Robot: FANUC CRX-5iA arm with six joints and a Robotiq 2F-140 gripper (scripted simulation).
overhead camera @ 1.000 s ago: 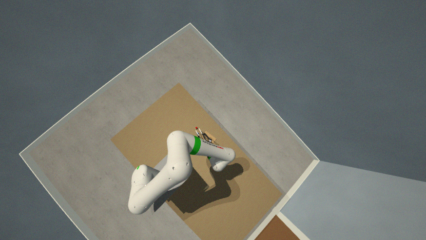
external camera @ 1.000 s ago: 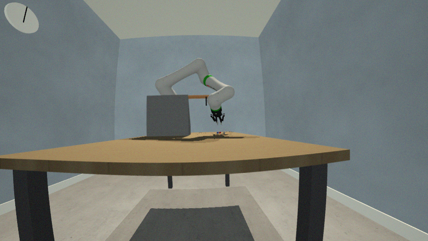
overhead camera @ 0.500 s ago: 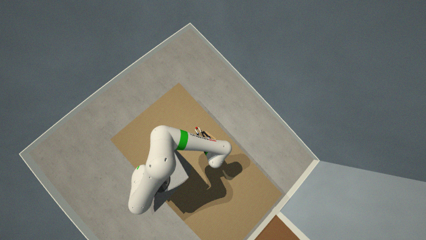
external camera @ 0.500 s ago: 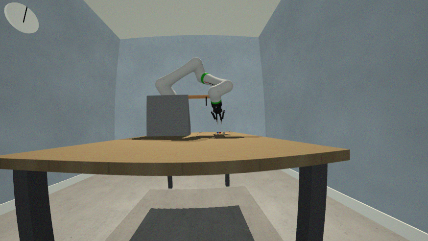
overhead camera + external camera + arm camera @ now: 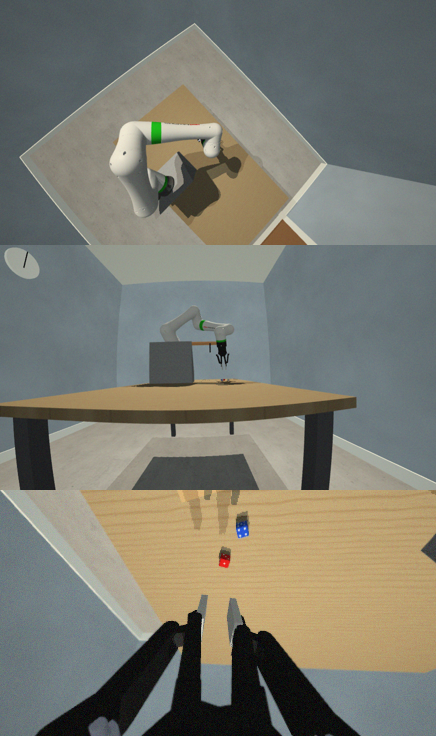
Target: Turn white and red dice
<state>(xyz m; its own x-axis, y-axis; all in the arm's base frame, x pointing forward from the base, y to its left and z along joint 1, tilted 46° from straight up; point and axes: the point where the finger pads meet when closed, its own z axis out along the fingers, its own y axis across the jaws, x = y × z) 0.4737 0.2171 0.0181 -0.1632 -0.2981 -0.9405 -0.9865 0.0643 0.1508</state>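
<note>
Now: the red die 20 mm to the left of my hand and 130 mm below it. The rest, counted from my hand: blue die (30 mm behind, 40 mm to the right, 130 mm below); white die (30 mm ahead, 150 mm to the right, 130 mm below); tan mat (150 mm to the right, 140 mm below).
</note>
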